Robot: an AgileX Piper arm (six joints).
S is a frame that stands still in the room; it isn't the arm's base.
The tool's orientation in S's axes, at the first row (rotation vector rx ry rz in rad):
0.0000 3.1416 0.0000
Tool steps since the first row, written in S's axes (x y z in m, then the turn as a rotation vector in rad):
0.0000 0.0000 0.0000 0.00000 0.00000 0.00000
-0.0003 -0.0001 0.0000 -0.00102 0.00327 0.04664
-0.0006 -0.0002 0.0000 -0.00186 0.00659 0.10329
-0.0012 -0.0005 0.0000 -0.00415 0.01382 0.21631
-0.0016 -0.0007 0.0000 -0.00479 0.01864 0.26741
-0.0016 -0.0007 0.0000 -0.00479 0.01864 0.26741
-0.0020 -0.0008 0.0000 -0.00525 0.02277 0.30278
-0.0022 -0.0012 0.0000 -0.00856 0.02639 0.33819
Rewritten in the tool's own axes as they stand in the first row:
0.0000 0.0000 0.0000 0.00000 0.00000 0.00000
0.0003 -0.0001 0.0000 0.00102 0.00327 -0.04664
0.0006 -0.0002 0.0000 0.00186 0.00659 -0.10329
0.0012 -0.0005 0.0000 0.00415 0.01382 -0.21631
0.0016 -0.0007 0.0000 0.00479 0.01864 -0.26741
0.0016 -0.0007 0.0000 0.00479 0.01864 -0.26741
0.0020 -0.0008 0.0000 0.00525 0.02277 -0.30278
0.0022 -0.0012 0.0000 0.00856 0.02639 -0.33819

